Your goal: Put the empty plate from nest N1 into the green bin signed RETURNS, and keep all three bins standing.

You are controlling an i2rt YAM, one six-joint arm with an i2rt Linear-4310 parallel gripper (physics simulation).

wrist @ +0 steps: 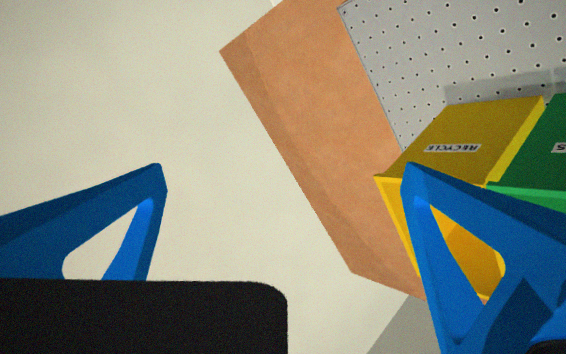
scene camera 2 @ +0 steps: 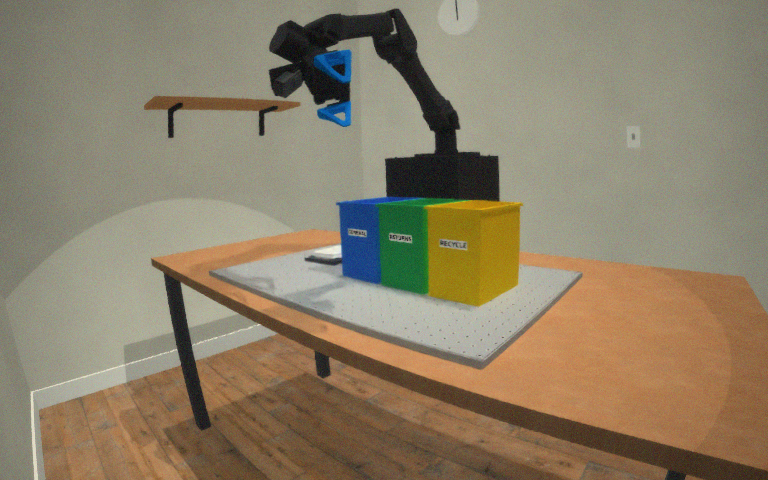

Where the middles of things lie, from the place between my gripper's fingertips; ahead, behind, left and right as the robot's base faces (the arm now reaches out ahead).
Scene:
My gripper is now 24 cm past the green bin (scene camera 2: 403, 225), 3 cm to the left of it and 28 cm above it. Also, from my hand: blue bin (scene camera 2: 359, 220) (24 cm behind, 16 cm to the right, 28 cm below); yellow bin (scene camera 2: 473, 246) (24 cm behind, 10 cm to the left, 28 cm below).

